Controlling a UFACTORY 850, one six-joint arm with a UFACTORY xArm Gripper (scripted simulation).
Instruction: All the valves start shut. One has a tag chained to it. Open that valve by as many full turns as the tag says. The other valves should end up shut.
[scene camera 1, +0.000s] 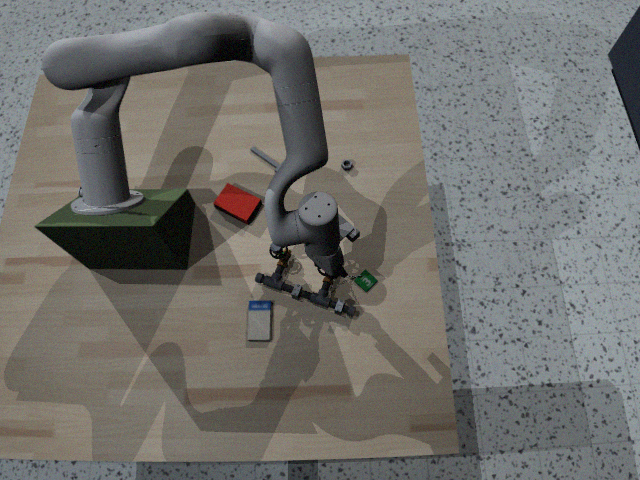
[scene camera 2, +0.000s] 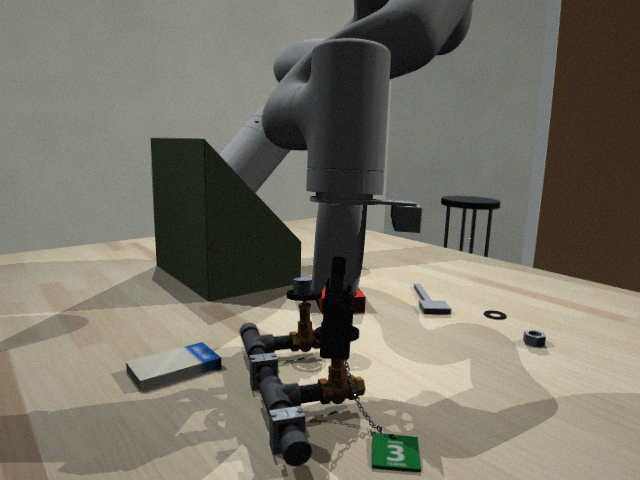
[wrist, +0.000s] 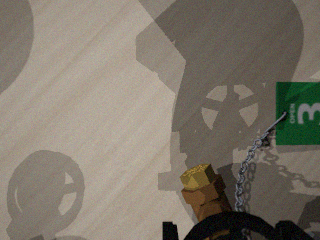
Note:
In view: the gripper (scene camera 2: 336, 348) and a red block (scene camera 1: 233, 201).
The wrist view does not show the red block: it is out of frame.

